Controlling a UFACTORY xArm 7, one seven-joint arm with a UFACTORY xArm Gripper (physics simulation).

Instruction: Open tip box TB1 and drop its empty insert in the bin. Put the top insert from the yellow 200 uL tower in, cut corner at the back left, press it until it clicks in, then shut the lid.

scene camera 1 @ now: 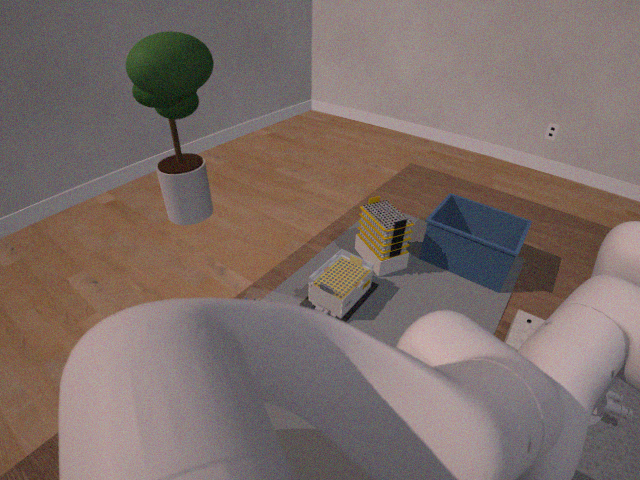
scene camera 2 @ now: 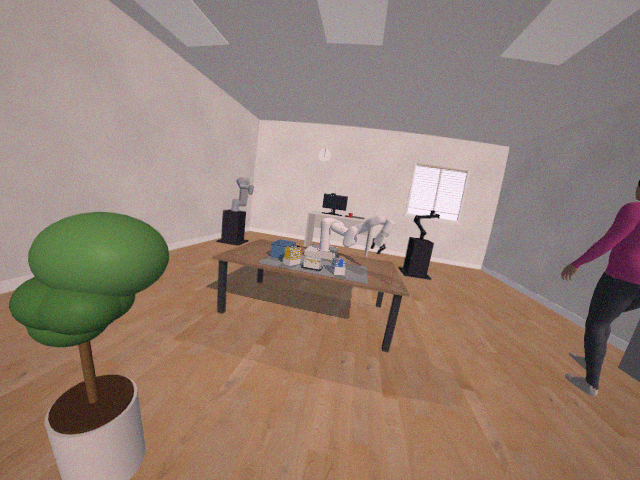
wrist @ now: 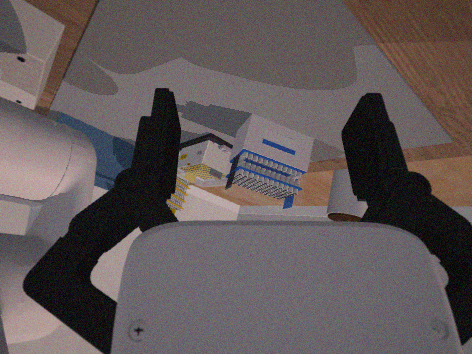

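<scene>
The white tip box TB1 (scene camera 1: 325,298) (scene camera 2: 312,262) (wrist: 214,156) stands in a dark holder, with a yellow grid insert and clear walls or lid around its top; the lid's exact position is hard to tell. The yellow tower (scene camera 1: 373,238) (scene camera 2: 292,254) (wrist: 178,199) of stacked inserts stands on a white base beside it. The blue bin (scene camera 1: 460,254) (scene camera 2: 279,250) (wrist: 106,159) stands beyond the tower. My gripper (scene camera 2: 381,249) (wrist: 264,110) is open and empty, high and off to one side of these things. The arm hides the front of the mat in scene camera 1.
A blue tower (scene camera 2: 338,267) (wrist: 275,150) on a white base stands beside the tip box. A grey mat (scene camera 1: 418,294) (wrist: 225,82) lies under the things on the wooden table (scene camera 2: 385,268). A potted plant (scene camera 1: 186,196) (scene camera 2: 98,434) stands on the floor, and a person (scene camera 2: 617,273) stands at the right.
</scene>
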